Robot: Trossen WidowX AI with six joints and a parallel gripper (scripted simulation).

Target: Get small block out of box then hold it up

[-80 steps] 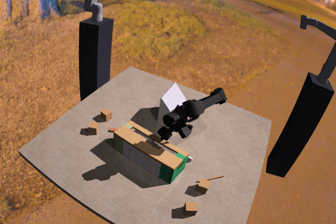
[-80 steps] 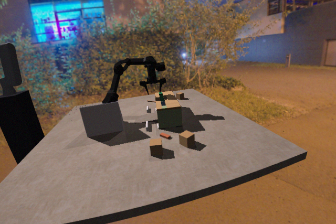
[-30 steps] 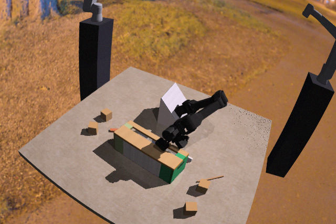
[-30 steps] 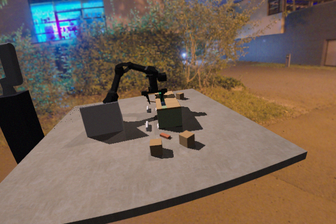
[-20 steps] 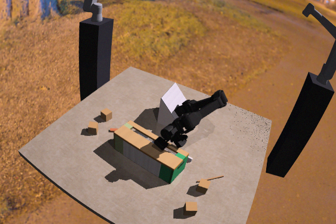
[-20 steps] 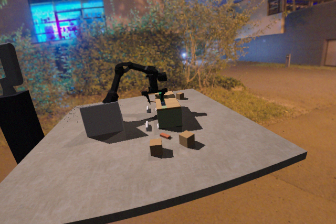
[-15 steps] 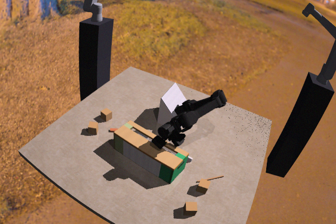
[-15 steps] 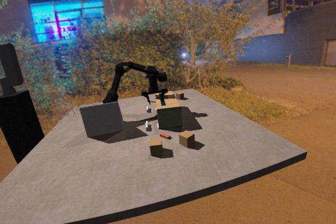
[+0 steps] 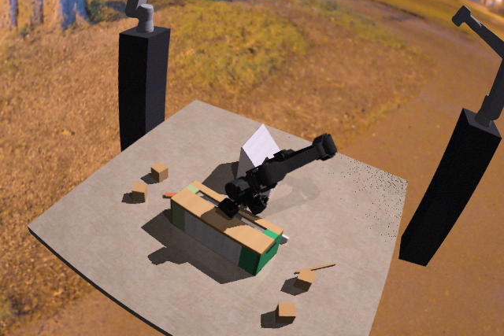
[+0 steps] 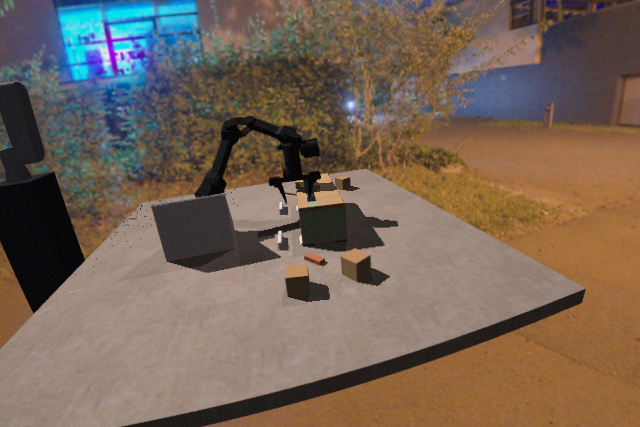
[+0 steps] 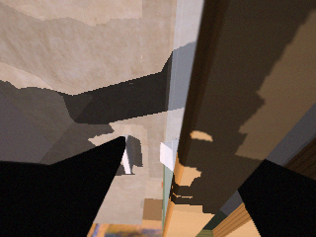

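My gripper tip is now 40 mm short of the small blue block and 30 mm to the left of it. The rest, counted from my gripper tip: reddish piece 270 mm to the right, 80 mm below, 30 mm behind; box 40 mm ahead, 30 mm below, 20 mm to the left; thin stick 370 mm to the left, 90 mm below, 60 mm ahead.
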